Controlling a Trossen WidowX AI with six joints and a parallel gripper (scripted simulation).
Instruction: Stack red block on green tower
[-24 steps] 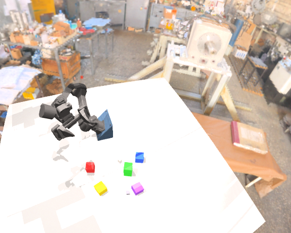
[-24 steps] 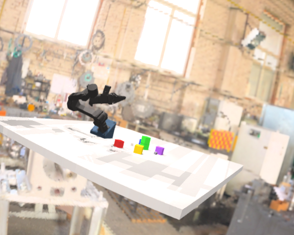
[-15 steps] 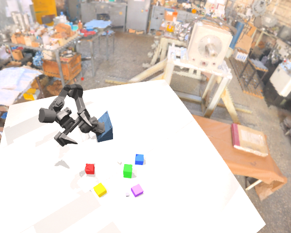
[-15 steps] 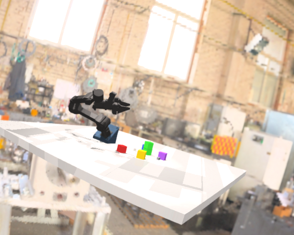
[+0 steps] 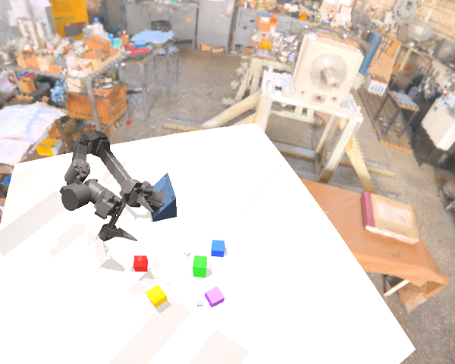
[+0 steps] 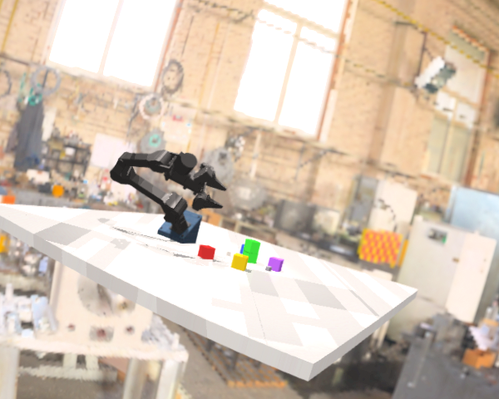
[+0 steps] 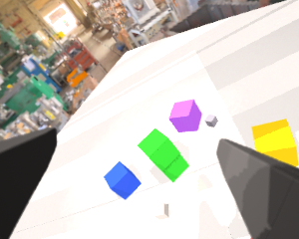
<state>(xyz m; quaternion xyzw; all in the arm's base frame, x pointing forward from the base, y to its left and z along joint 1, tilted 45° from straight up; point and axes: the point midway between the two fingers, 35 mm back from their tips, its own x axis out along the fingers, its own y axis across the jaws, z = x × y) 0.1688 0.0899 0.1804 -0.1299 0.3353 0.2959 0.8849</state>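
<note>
Right now the red block is 19 cm below my gripper tip, 4 cm to the right of it and 1 cm ahead of it. The rest, counted from my gripper tip: yellow block (19 cm below, 13 cm ahead); then blue block (22 cm to the left, 19 cm below, 1 cm behind); then purple block (19 cm below, 17 cm to the left, 16 cm ahead).
</note>
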